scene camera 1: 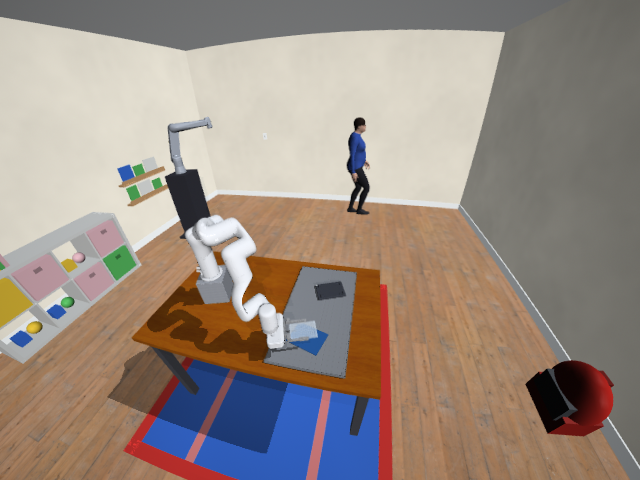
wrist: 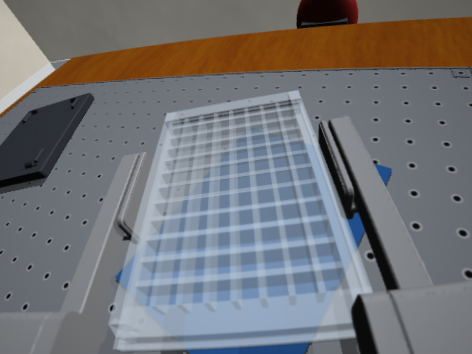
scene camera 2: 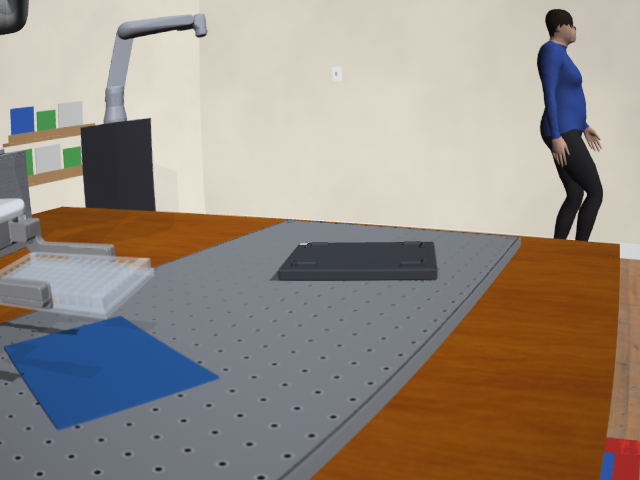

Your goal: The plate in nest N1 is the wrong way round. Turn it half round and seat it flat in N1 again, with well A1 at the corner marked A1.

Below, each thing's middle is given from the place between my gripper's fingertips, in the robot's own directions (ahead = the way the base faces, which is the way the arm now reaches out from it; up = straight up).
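Scene:
Clear well plate (wrist: 240, 234): 2 cm behind my hand, 1 cm to the right of it. Flat blue square (scene camera 2: 77, 375): 7 cm below my hand.

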